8 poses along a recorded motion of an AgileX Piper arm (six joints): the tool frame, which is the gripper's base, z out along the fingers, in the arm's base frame.
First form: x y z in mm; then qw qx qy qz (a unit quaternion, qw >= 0).
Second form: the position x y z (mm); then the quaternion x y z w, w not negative. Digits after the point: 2 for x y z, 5 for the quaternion.
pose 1, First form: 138.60, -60.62, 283.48, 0.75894, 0.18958, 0.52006, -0.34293
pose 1, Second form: 138.60, -60.62, 283.48, 0.18958, 0.52006, -0.34293, 0.75894
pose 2, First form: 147.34, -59.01, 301.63, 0.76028, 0.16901, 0.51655, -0.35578
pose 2, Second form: 147.34, -59.01, 301.63, 0.16901, 0.51655, -0.35578, 0.76028
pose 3, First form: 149.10, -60.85, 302.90, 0.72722, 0.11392, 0.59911, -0.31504
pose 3, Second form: 149.10, -60.85, 302.90, 0.11392, 0.59911, -0.31504, 0.72722
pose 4, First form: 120.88, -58.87, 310.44, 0.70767, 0.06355, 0.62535, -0.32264
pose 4, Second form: 120.88, -58.87, 310.44, 0.06355, 0.62535, -0.32264, 0.70767
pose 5, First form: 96.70, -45.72, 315.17, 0.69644, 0.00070, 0.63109, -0.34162
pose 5, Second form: 96.70, -45.72, 315.17, 0.00070, 0.63109, -0.34162, 0.69644
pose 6, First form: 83.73, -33.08, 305.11, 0.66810, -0.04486, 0.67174, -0.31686
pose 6, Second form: 83.73, -33.08, 305.11, -0.04486, 0.67174, -0.31686, 0.66810
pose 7, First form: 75.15, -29.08, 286.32, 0.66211, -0.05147, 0.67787, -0.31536
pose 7, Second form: 75.15, -29.08, 286.32, -0.05147, 0.67787, -0.31536, 0.66211
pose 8, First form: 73.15, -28.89, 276.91, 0.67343, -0.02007, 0.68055, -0.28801
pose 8, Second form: 73.15, -28.89, 276.91, -0.02007, 0.68055, -0.28801, 0.67343
